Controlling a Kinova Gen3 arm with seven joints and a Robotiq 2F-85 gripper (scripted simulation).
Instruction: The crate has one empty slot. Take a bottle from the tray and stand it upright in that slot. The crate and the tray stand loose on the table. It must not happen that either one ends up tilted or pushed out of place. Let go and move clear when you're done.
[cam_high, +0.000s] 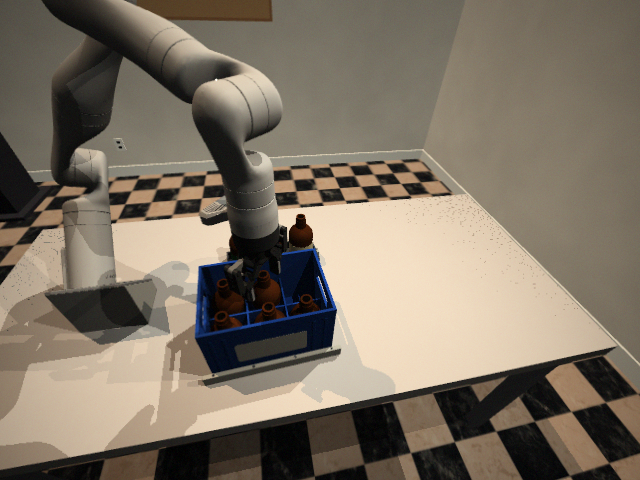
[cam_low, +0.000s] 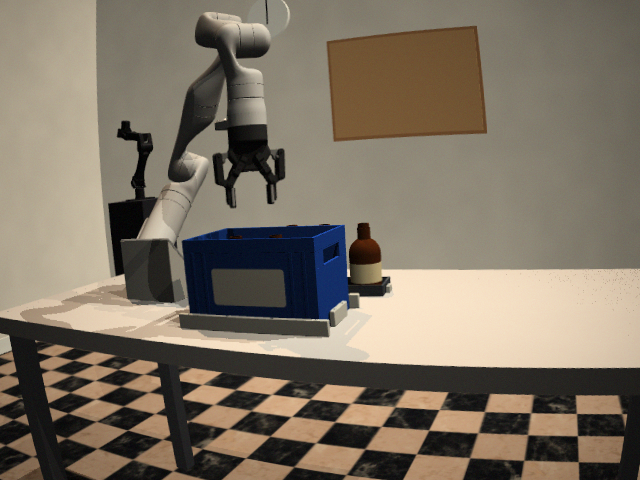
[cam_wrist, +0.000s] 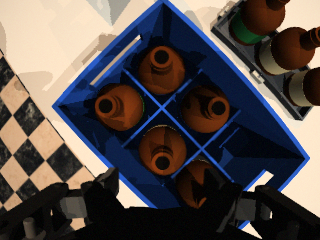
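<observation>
The dark tray is 290 mm to the left of my hand, 230 mm below it and 20 mm ahead of it. Also, from my hand: crate 160 mm below, 40 mm to the left.
</observation>
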